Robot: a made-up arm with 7 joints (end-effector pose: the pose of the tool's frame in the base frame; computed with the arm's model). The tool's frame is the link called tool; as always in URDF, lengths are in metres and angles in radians. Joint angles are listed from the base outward.
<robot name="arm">
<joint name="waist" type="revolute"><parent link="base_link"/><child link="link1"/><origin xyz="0.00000 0.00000 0.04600" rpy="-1.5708 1.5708 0.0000"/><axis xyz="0 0 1"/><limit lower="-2.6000" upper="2.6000"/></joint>
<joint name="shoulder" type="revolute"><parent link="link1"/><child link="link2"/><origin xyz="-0.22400 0.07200 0.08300" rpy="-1.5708 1.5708 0.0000"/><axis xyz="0 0 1"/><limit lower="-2.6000" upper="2.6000"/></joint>
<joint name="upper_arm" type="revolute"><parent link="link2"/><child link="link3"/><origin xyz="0.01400 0.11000 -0.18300" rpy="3.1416 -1.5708 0.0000"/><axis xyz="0 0 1"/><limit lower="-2.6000" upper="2.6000"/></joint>
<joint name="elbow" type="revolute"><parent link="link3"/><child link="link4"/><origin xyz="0.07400 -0.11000 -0.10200" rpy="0.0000 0.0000 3.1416"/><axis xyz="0 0 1"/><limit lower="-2.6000" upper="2.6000"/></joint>
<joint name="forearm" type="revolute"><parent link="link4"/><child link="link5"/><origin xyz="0.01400 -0.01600 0.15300" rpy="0.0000 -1.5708 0.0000"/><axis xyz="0 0 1"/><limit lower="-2.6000" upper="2.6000"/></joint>
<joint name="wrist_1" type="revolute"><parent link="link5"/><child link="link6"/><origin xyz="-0.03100 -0.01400 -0.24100" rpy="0.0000 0.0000 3.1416"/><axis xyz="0 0 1"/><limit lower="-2.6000" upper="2.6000"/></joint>
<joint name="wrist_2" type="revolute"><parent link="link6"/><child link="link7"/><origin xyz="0.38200 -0.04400 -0.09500" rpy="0.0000 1.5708 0.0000"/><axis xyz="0 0 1"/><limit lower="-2.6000" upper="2.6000"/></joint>
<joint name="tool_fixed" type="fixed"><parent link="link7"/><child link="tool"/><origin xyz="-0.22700 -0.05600 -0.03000" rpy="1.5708 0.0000 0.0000"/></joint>
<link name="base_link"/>
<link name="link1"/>
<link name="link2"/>
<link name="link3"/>
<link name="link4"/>
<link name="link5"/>
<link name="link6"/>
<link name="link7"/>
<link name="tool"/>
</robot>
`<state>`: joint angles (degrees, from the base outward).
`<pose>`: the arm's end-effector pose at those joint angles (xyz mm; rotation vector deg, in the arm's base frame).
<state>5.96 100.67 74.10 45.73 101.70 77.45 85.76</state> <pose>127.9 720.6 580.0 16.45 -117.95 -99.68</pose>
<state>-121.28 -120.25 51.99 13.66 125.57 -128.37 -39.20</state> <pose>-342.9 -234.6 -43.6 -137.26 70.52 -21.60</pose>
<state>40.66 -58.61 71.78 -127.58 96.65 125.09 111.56</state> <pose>-38.0 94.6 -409.5 -129.62 5.79 -38.46</pose>
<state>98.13 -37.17 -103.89 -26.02 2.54 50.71 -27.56</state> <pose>544.4 54.9 58.0 -96.49 -135.09 -61.27</pose>
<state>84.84 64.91 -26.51 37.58 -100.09 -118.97 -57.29</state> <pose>682.7 60.4 -186.2 59.48 20.33 -144.02</pose>
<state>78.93 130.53 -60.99 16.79 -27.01 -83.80 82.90</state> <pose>566.1 443.5 -447.4 -22.04 130.31 -49.20</pose>
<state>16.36 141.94 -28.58 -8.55 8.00 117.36 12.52</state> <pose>87.4 73.9 467.7 87.28 -18.03 2.91</pose>
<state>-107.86 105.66 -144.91 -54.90 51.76 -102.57 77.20</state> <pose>-236.6 -89.5 -276.0 -163.15 -39.78 -20.69</pose>
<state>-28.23 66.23 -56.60 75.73 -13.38 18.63 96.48</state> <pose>375.8 742.6 406.3 -42.93 41.49 -59.15</pose>
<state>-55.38 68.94 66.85 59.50 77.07 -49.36 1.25</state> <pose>-36.3 426.1 75.7 74.94 147.99 -19.62</pose>
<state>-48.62 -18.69 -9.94 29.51 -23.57 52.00 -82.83</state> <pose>61.3 267.5 552.8 -15.50 -148.73 -6.25</pose>
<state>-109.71 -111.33 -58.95 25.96 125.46 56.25 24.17</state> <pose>108.2 281.6 288.2 -51.91 -101.64 -64.37</pose>
